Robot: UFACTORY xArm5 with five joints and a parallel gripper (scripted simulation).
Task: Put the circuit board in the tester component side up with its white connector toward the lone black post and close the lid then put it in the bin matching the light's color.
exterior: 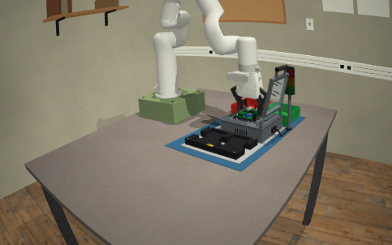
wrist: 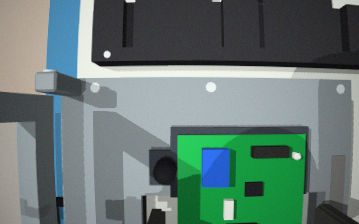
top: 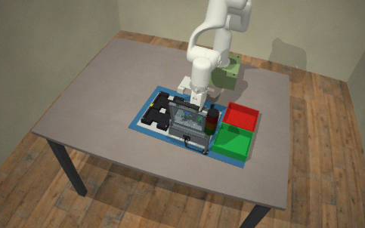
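The green circuit board is 10 mm below my hand. The rest, counted from my hand: green bin 200 mm to the left, 70 mm below, 50 mm ahead; clear lid 120 mm ahead, 100 mm above, 10 mm to the right; nest 10 mm to the left, 10 mm below, 10 mm ahead.
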